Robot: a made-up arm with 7 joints.
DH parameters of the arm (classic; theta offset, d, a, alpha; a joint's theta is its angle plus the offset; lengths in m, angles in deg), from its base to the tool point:
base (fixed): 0 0.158 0.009 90
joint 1: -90 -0.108 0.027 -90
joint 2: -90 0.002 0.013 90
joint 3: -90 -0.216 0.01 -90
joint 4: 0 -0.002 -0.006 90
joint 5: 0 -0.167 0.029 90
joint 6: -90 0.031 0.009 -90
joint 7: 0 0.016 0.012 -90
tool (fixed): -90 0.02 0 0
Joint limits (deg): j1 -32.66..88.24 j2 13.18..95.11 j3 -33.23..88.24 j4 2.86..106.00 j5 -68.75..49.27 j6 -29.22..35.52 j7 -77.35..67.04
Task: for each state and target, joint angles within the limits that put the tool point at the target. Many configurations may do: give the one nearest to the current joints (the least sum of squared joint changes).
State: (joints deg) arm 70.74 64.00 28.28 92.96 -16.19 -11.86 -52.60
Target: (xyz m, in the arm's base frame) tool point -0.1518 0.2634 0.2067
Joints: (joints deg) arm 88.24 94.79 63.73 106.00 -28.40 -15.48 -58.34
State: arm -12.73 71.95 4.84 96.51 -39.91 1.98 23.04
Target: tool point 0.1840 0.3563 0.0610
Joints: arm 2.26 69.21 -2.10 84.14 -36.72 -0.51 18.07
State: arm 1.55 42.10 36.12 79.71 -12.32 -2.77 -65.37
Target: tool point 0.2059 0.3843 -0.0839
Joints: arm 24.73 35.17 27.42 44.54 -2.14 -2.21 -63.80
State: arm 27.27 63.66 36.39 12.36 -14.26 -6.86 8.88
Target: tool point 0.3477 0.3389 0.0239
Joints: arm 69.03 33.61 34.75 14.33 -8.46 -11.39 0.52
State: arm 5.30 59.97 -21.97 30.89 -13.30 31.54 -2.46
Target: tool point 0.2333 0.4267 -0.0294
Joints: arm 44.72 49.83 -26.88 18.41 -5.48 3.48 -31.35
